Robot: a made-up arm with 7 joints.
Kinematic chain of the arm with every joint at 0, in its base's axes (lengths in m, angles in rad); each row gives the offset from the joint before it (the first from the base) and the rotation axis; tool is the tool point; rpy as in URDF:
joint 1: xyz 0 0 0.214 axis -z
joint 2: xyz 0 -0.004 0.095 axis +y
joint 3: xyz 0 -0.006 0.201 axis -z
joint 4: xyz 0 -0.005 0.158 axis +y
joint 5: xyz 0 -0.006 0.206 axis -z
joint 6: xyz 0 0 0.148 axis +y
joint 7: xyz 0 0 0.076 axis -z
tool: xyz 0 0 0 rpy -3.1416 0 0
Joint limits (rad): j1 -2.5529..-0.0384 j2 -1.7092..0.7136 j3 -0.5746..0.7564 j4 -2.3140..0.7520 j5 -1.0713..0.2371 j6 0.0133..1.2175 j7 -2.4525..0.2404
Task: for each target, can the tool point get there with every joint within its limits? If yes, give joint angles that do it. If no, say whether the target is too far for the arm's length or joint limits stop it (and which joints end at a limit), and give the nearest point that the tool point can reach.
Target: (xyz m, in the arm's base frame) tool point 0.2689 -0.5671 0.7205
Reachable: yes | joints -2.0297 -1.0696 0.0759 0.0010 -0.5563 1.0909 -0.8772
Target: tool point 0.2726 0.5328 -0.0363
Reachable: no: joint limits stop it (at a limit: joint 1, joint 2, joint 3, joint 5) | nearest point 0.1986 0.1329 -0.0033 | short by 0.408 m
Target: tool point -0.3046 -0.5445 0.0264
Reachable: yes | joints -1.0098 -1.4256 -0.0493 -1.0654 -0.6321 0.1677 -1.8418
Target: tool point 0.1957 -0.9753 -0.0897
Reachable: no: too far | nearest point 0.1442 -0.7188 0.0532 | short by 0.298 m
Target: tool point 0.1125 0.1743 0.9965
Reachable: yes | joints -0.2984 0.4769 0.5609 -0.7395 -0.6412 1.0629 -1.0839
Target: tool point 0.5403 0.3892 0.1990
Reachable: no: joint limits stop it (at a limit: joint 2, joint 4, joint 6) | nearest point 0.5039 0.3629 0.5493 | short by 0.353 m
